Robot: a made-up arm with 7 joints. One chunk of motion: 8 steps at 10 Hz.
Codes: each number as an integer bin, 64 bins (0 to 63) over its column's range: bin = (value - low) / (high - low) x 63, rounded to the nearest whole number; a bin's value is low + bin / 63 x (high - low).
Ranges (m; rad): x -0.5..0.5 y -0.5..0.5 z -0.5..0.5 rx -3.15..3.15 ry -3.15..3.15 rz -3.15..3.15
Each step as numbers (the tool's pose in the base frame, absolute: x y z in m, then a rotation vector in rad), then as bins.
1 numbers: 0.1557 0.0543 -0.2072 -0.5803 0.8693 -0.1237
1 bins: 41 35 18 26 40 30
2 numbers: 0.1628 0.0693 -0.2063 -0.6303 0.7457 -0.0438
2 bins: 42 36 19 25 39 31
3 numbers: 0.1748 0.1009 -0.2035 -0.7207 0.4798 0.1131
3 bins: 43 38 19 24 36 33
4 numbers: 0.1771 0.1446 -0.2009 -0.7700 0.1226 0.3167
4 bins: 43 41 19 24 33 35
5 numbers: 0.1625 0.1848 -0.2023 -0.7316 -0.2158 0.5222
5 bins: 42 43 19 24 29 37
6 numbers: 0.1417 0.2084 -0.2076 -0.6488 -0.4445 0.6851
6 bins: 40 45 18 25 27 38
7 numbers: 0.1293 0.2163 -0.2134 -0.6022 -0.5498 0.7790
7 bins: 40 45 18 25 26 39
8 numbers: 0.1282 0.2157 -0.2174 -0.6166 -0.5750 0.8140
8 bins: 40 45 18 25 26 40
